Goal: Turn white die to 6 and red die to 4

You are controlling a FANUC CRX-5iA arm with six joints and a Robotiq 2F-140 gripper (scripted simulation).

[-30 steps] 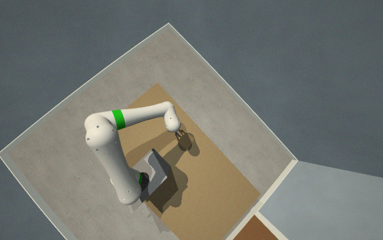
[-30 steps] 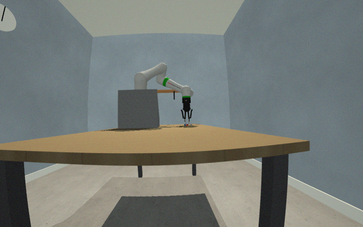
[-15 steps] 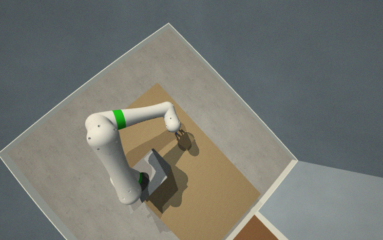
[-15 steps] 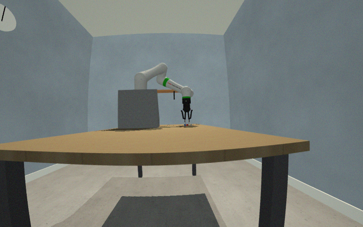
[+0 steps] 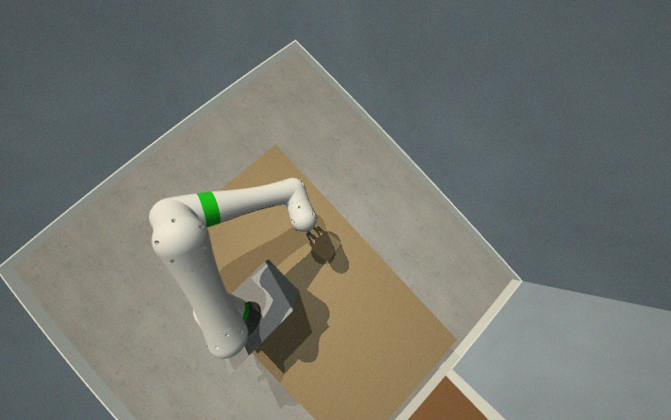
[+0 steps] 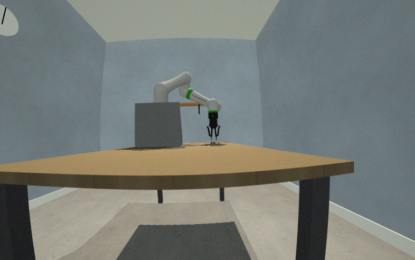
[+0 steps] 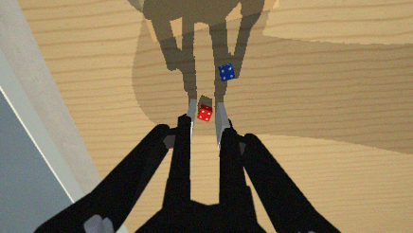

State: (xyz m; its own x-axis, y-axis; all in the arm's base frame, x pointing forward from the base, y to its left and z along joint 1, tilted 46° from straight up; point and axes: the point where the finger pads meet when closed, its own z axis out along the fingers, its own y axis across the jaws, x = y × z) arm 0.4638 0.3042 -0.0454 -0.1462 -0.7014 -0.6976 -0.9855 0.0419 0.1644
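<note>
My gripper is now 30 mm above the red die. Also, from my hand: blue die 30 mm behind, 50 mm to the right, 30 mm below; white die 30 mm ahead, 170 mm to the right, 20 mm below; tan mat 10 mm ahead, 170 mm to the right, 30 mm below.
</note>
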